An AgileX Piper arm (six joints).
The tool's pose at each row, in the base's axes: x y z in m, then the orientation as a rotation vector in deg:
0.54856, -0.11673, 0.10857, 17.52, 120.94, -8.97
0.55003, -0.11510, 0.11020, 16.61, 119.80, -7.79
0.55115, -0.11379, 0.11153, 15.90, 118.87, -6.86
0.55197, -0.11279, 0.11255, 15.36, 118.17, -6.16
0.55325, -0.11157, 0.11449, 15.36, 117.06, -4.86
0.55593, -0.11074, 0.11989, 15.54, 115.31, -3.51
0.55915, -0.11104, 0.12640, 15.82, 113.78, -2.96
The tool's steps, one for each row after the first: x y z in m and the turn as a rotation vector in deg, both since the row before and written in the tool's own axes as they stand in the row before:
-0.00187, 0.00199, -0.00004, -1.26, -1.17, 0.00
-0.00149, 0.00158, -0.00003, -0.99, -0.95, 0.00
-0.00113, 0.00120, -0.00001, -0.75, -0.71, 0.00
-0.00211, 0.00156, -0.00008, -0.97, -1.01, 0.68
-0.00583, 0.00171, -0.00036, -0.96, -1.61, 0.91
-0.00721, 0.00091, 0.00000, -0.34, -1.44, 0.61

